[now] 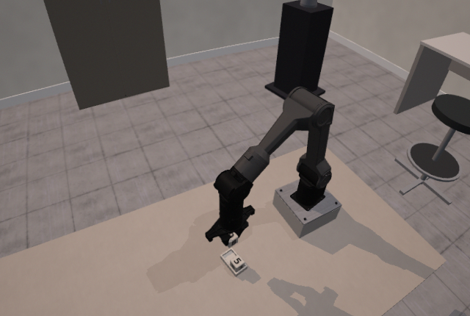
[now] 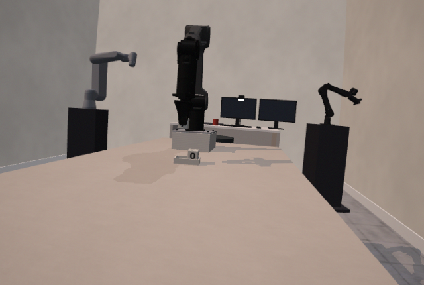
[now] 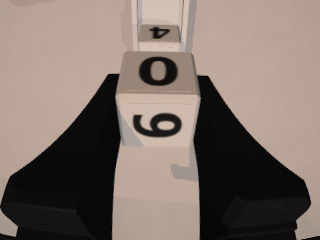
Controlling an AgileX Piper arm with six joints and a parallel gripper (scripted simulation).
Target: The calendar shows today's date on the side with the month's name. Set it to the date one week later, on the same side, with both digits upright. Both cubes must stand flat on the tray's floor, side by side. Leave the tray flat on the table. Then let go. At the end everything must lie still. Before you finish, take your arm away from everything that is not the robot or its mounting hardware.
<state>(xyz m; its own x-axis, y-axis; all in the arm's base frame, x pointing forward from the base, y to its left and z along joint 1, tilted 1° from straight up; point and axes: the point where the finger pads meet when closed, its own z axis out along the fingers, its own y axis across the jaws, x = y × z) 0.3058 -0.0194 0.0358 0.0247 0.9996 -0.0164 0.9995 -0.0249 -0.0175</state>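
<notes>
My gripper is now right at the white number cube. From my hand the other things lie so: tray: 11 cm below, 2 cm to the left.
</notes>
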